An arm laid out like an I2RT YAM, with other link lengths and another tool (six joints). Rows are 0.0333 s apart.
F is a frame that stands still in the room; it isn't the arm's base.
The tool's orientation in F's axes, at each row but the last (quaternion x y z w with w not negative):
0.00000 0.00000 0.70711 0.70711
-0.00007 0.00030 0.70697 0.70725
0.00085 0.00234 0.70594 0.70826
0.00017 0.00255 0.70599 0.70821
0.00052 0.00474 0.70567 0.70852
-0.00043 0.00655 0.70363 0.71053
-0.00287 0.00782 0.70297 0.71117
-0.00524 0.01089 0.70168 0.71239
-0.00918 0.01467 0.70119 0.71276
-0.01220 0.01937 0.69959 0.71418
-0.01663 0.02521 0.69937 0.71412
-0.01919 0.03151 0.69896 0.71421
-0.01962 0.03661 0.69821 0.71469
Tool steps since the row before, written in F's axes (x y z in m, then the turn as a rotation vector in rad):
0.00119 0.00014 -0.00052 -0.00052 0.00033 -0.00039
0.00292 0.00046 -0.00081 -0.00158 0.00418 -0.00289
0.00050 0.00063 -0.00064 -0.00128 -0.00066 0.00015
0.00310 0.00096 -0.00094 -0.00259 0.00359 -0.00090
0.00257 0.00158 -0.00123 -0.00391 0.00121 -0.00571
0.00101 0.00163 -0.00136 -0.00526 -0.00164 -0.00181
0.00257 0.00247 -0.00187 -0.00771 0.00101 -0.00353
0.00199 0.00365 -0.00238 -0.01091 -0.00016 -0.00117
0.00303 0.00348 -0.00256 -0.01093 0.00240 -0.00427
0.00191 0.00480 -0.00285 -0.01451 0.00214 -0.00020
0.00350 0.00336 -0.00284 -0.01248 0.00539 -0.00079
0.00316 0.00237 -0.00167 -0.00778 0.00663 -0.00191
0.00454 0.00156 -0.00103 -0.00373 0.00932 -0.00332
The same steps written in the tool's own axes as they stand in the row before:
0.00014 -0.00119 -0.00052 0.00033 0.00052 -0.00039
0.00046 -0.00292 -0.00081 0.00418 0.00158 -0.00289
0.00063 -0.00050 -0.00064 -0.00066 0.00128 0.00014
0.00097 -0.00310 -0.00092 0.00358 0.00260 -0.00090
0.00160 -0.00257 -0.00120 0.00123 0.00387 -0.00573
0.00165 -0.00101 -0.00134 -0.00167 0.00523 -0.00187
0.00253 -0.00255 -0.00181 0.00097 0.00770 -0.00357
0.00373 -0.00195 -0.00228 -0.00030 0.01090 -0.00126
0.00361 -0.00299 -0.00242 0.00237 0.01094 -0.00427
0.00496 -0.00184 -0.00261 0.00185 0.01455 -0.00026
0.00359 -0.00346 -0.00259 0.00517 0.01258 -0.00063
0.00255 -0.00313 -0.00144 0.00659 0.00789 -0.00157
0.00174 -0.00452 -0.00079 0.00947 0.00388 -0.00266

